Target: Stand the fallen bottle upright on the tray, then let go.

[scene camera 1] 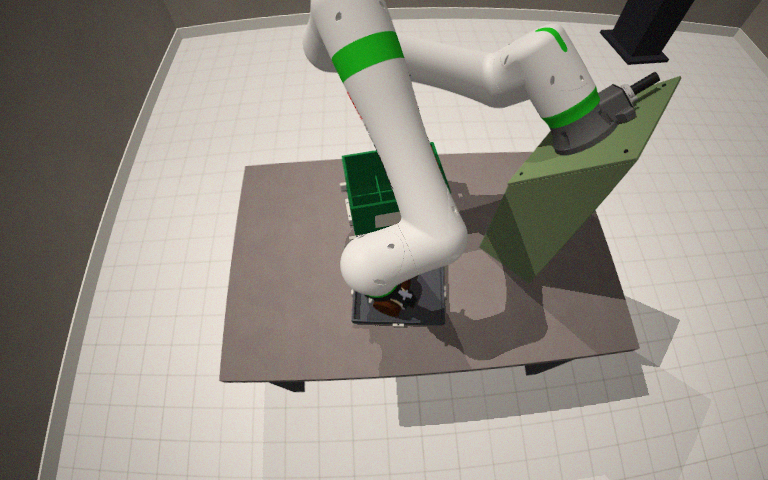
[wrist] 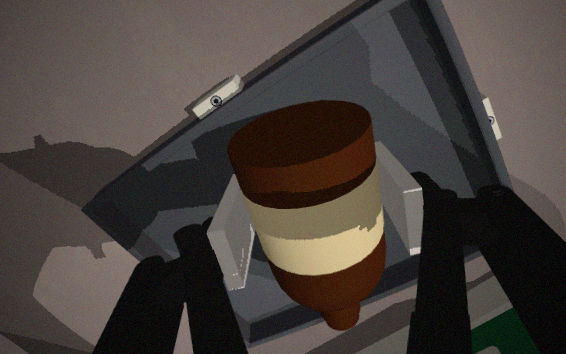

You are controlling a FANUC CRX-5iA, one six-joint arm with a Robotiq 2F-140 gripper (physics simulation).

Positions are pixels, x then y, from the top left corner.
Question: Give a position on a brown bottle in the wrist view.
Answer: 308, 173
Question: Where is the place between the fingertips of my gripper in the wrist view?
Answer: At 310, 181
